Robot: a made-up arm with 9 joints. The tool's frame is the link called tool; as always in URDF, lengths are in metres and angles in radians.
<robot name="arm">
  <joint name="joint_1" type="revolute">
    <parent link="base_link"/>
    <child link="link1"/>
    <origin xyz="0 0 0.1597" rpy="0 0 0"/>
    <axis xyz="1 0 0"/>
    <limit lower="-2.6" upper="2.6" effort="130" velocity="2.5"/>
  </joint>
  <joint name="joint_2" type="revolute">
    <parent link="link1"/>
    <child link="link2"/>
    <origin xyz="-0.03 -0.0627 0.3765" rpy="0 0 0"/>
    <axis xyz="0 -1 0"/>
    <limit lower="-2.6" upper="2.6" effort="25" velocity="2.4"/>
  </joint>
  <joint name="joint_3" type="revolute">
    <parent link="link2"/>
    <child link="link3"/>
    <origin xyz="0.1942 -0.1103 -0.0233" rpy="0 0 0"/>
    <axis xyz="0 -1 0"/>
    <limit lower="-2.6" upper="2.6" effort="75" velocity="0.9"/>
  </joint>
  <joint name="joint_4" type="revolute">
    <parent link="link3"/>
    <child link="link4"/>
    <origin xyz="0.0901 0.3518 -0.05" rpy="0 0 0"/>
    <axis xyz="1 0 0"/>
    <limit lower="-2.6" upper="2.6" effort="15" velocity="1.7"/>
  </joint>
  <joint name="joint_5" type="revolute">
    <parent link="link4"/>
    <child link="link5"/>
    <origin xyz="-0.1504 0.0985 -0.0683" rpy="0 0 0"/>
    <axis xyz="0 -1 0"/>
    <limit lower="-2.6" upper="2.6" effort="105" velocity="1.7"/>
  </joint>
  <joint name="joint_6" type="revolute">
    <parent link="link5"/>
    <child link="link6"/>
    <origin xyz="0.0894 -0.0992 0.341" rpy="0 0 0"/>
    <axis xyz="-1 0 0"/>
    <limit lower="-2.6" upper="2.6" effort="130" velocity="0.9"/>
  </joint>
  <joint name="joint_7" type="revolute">
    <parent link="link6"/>
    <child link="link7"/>
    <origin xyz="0.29 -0.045 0.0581" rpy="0 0 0"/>
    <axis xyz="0 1 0"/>
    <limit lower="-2.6" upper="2.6" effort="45" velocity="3.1"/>
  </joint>
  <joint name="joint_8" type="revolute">
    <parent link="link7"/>
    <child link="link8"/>
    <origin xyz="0.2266 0.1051 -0.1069" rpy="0 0 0"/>
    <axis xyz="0 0 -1"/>
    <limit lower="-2.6" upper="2.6" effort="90" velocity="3.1"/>
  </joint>
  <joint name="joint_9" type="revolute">
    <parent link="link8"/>
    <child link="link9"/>
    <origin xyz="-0.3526 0.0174 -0.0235" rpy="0 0 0"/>
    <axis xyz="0 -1 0"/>
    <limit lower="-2.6" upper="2.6" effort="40" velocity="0.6"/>
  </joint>
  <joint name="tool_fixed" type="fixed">
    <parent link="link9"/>
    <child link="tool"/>
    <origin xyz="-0.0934 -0.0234 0.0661" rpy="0 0 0"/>
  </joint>
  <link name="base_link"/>
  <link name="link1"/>
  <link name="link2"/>
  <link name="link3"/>
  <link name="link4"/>
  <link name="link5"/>
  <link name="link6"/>
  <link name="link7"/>
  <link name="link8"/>
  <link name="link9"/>
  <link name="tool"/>
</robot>
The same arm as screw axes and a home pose.
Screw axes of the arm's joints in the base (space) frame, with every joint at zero. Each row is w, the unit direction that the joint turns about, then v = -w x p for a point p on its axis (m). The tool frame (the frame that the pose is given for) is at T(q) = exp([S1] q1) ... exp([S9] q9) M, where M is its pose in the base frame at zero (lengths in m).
S1: w 1 0 0 v 0 0.1597 0
S2: w 0 -1 0 v 0.5362 0 0.03
S3: w 0 -1 0 v 0.5129 0 -0.1642
S4: w 1 0 0 v 0 0.4629 -0.1788
S5: w 0 -1 0 v 0.3946 0 -0.1039
S6: w -1 0 0 v 0 -0.7356 0.1781
S7: w 0 1 0 v -0.7937 0 0.4833
S8: w 0 0 -1 v -0.2382 0.7099 0
S9: w 0 -1 0 v 0.6633 0 -0.3573
M: xyz 0.2639 0.2322 0.7294 (m) quaternion w x y z 1 0 0 0
Joint limits (rad, base to tool): -2.6..2.6 -2.6..2.6 -2.6..2.6 -2.6..2.6 -2.6..2.6 -2.6..2.6 -2.6..2.6 -2.6..2.6 -2.6..2.6

